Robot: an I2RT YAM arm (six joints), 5 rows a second.
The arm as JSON. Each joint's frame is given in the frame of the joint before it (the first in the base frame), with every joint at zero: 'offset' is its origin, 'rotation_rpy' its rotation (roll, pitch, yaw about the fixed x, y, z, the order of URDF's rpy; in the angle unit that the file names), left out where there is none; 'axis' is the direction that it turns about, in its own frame. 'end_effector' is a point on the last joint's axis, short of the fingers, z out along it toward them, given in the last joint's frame.
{
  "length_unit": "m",
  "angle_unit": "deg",
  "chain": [
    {
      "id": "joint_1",
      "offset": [
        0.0,
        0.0,
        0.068
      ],
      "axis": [
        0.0,
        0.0,
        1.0
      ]
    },
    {
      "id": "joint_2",
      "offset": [
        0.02,
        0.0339,
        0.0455
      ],
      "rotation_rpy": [
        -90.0,
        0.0,
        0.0
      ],
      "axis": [
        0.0,
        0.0,
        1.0
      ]
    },
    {
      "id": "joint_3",
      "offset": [
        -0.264,
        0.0,
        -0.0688
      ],
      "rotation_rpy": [
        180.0,
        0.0,
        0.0
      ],
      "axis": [
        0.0,
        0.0,
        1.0
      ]
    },
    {
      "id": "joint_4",
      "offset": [
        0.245,
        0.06,
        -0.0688
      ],
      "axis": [
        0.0,
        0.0,
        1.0
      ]
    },
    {
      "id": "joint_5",
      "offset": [
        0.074,
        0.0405,
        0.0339
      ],
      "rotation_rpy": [
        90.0,
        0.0,
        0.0
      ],
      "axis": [
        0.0,
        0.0,
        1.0
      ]
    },
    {
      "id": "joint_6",
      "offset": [
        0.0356,
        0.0,
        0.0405
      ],
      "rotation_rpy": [
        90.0,
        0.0,
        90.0
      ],
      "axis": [
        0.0,
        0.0,
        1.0
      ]
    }
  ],
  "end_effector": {
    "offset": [
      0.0,
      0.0,
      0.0
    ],
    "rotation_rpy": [
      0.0,
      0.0,
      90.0
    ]
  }
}
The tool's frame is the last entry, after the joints.
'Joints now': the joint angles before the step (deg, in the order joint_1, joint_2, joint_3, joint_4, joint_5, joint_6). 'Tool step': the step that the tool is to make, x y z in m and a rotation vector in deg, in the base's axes. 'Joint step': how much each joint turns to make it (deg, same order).
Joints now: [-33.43, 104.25, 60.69, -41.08, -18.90, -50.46]
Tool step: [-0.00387, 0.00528, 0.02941, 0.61, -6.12, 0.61]
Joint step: [0.00, -5.77, -0.13, -0.90, -3.93, -0.09]
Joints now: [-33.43, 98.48, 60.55, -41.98, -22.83, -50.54]
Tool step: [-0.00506, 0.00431, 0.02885, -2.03, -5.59, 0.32]
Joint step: [0.00, -5.71, 0.03, 0.05, -1.42, 0.00]
